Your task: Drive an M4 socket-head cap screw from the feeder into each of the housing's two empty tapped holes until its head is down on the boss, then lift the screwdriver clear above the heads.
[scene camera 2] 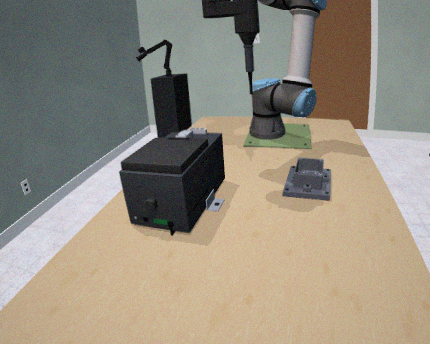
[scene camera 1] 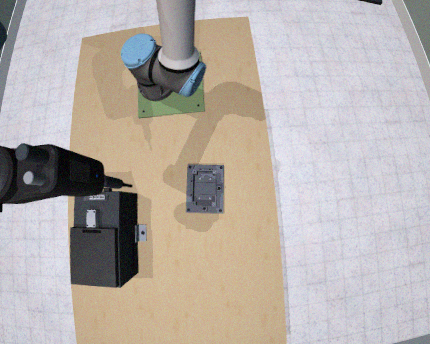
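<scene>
The screwdriver [scene camera 1: 131, 185] [scene camera 2: 251, 93] points down and hangs high over the table, between the feeder and the arm base in scene camera 2. Its thin bit touches nothing that I can see. Whether a screw is on the tip is too small to tell. The black box-shaped feeder [scene camera 1: 94, 257] [scene camera 2: 200, 172] stands on the left of the table, with a small metal bracket on its side. The grey housing [scene camera 1: 205, 186] [scene camera 2: 308, 179] lies flat to the right of the feeder, apart from the screwdriver. Dark round spots show on its rim, but I cannot tell which are empty tapped holes.
The arm's base stands on a green plate [scene camera 1: 150, 111] [scene camera 2: 300, 143] at the back of the wooden table [scene camera 1: 210, 280] [scene camera 2: 225, 280]. A tall black cabinet [scene camera 2: 170, 105] with a jointed arm on top stands behind the feeder at the left. Arm shadows cross the table around the housing.
</scene>
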